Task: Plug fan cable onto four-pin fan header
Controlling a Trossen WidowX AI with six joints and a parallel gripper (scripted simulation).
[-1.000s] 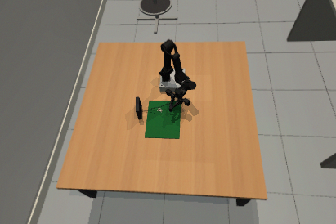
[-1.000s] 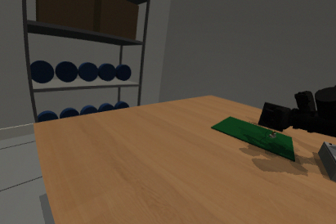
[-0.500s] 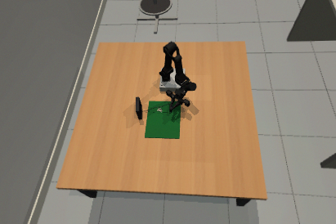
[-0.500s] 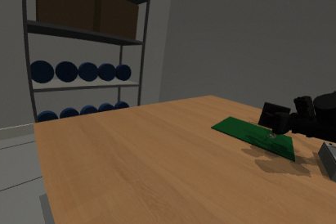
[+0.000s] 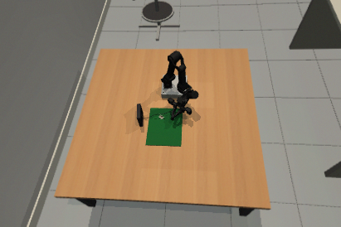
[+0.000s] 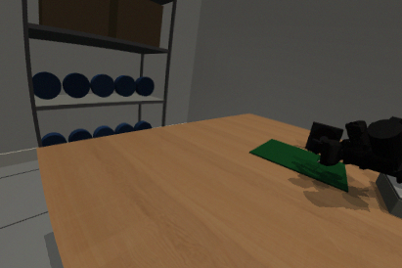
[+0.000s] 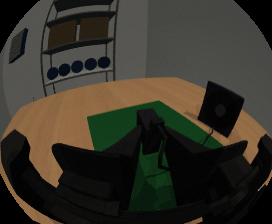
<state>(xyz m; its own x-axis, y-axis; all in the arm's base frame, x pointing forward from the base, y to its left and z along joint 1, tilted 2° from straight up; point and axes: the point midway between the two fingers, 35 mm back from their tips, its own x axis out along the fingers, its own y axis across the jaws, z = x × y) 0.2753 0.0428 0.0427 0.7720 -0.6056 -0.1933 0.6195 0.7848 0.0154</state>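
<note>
Now: the green board 3 cm ahead of my gripper tip, 6 cm to the right of it and 10 cm below it. Also, from my gripper tip: dark plug: 1 cm ahead, 1 cm below; then black fan: 4 cm behind, 23 cm to the right, 2 cm below.
</note>
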